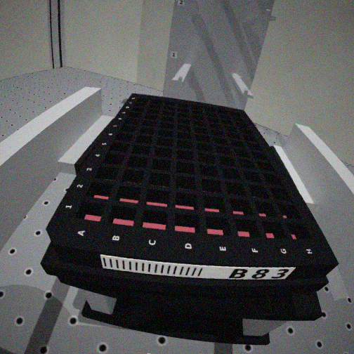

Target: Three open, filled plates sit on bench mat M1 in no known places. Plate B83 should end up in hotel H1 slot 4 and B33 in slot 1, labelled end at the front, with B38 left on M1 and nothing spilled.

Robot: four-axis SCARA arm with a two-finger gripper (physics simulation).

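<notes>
Plate B83 (197,267) is a black well plate with its white label at the near edge. Pink-red liquid shows in the wells nearest the label. My gripper (196,120) is shut on its two long sides, and the plate looks level. Hotel H1 (202,50) shows beyond the plate's far end as a grey upright panel with marks 1 and 2 and two light ledges low down. Its slot 4 does not show. The gap between plate and hotel is hard to judge. Plates B33 and B38 do not show.
A black object (175,322) with two light grey tabs shows below the plate's labelled end; what it is cannot be told. The grey bench (132,327) has a grid of holes. Pale walls stand behind, with dark vertical lines at the upper left.
</notes>
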